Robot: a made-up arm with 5 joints.
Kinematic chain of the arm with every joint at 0, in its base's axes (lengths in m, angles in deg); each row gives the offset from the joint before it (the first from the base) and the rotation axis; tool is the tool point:
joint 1: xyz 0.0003 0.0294 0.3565 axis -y
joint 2: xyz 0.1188 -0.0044 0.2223 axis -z
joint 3: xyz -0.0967 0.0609 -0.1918 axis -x
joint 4: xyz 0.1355 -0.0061 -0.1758 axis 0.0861 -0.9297 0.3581
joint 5: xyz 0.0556 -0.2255 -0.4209 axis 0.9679 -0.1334 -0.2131
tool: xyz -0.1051 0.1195 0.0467
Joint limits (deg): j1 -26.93..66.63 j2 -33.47..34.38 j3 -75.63..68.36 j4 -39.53..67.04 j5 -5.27..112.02
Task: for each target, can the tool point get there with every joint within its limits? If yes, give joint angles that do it. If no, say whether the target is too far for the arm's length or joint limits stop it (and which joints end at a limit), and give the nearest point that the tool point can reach.
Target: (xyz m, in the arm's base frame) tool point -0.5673 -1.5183 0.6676
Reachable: no: too far | nearest point -0.0458 -0.4789 0.4851 | short by 1.177 m
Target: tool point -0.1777 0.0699 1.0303
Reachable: no: joint limits stop it (at a limit: joint 1, joint 2, joint 3, joint 4, joint 5) | nearest point 0.1721 -0.0340 0.9434 | short by 0.375 m
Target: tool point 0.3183 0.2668 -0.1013
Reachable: yes | joints -0.58 19.99 -53.40 18.98 102.10
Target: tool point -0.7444 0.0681 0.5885
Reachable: no: joint limits stop it (at a limit: joint 1, joint 2, joint 3, joint 4, joint 5) | nearest point -0.3836 0.2736 0.3696 | short by 0.469 m
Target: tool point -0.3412 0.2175 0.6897
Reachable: no: joint limits stop it (at a limit: joint 1, joint 2, joint 3, joint 4, joint 5) | nearest point -0.3836 0.2736 0.3696 | short by 0.328 m
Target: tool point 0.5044 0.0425 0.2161
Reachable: yes | joints 49.69 -3.36 -11.13 17.31 43.09
